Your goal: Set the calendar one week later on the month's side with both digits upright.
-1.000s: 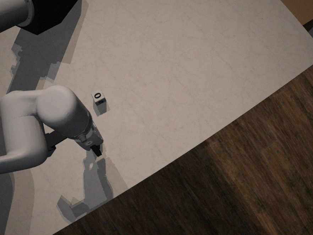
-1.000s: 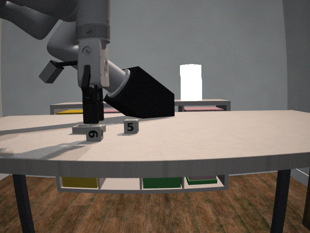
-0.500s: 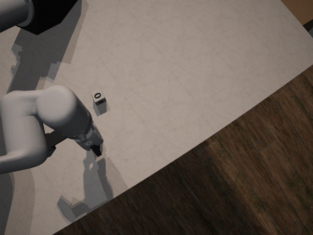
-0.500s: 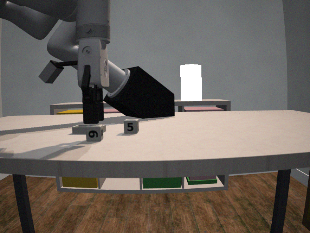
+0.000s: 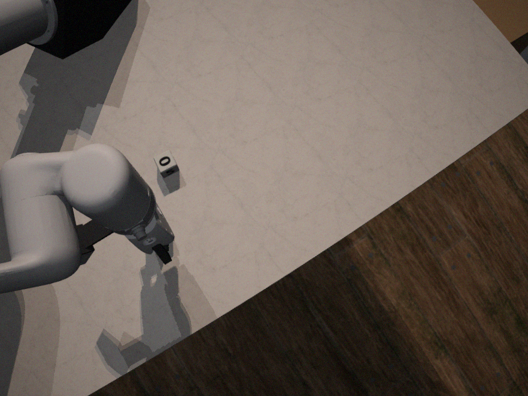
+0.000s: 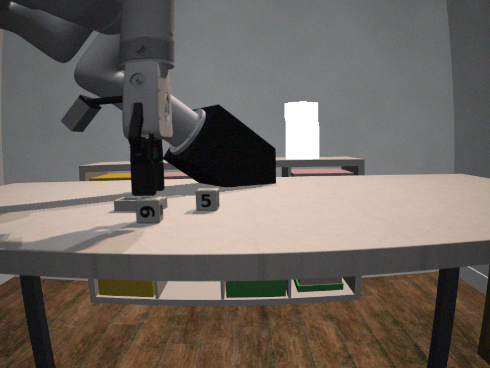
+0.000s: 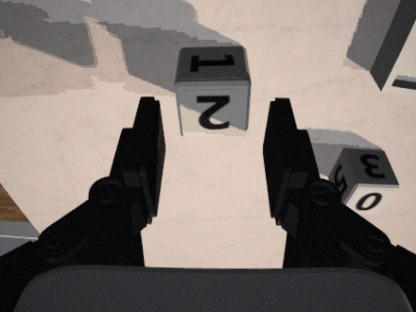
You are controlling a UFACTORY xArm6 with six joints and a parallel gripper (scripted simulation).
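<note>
Now: hand 40 mm above the white cube. From my hand the other things lie so: grey tray (120 mm behind, 50 mm below, 10 mm to the right).
</note>
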